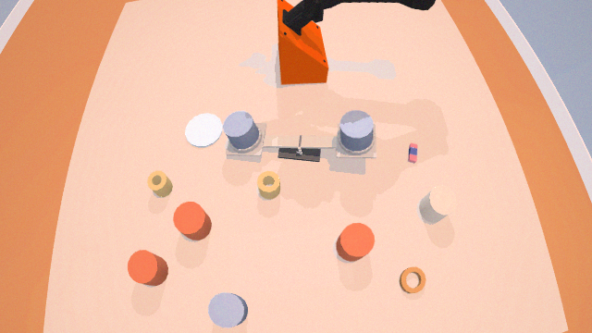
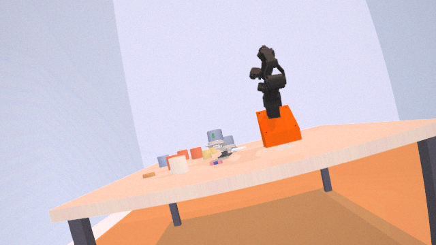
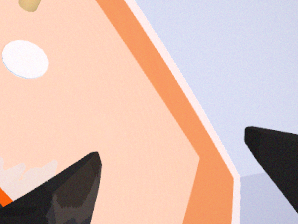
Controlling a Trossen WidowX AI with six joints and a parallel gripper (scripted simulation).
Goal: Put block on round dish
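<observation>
Right now the pale lilac block is 27 cm ahead of my gripper tip, 2 cm to the right of it and 27 cm below it. From my gripper tip the other things lie so: white round dish 23 cm ahead, 13 cm to the right, 31 cm below; then balance 29 cm ahead, 11 cm to the left, 28 cm below; then grey-blue cup 30 cm ahead, 25 cm to the left, 20 cm below.
</observation>
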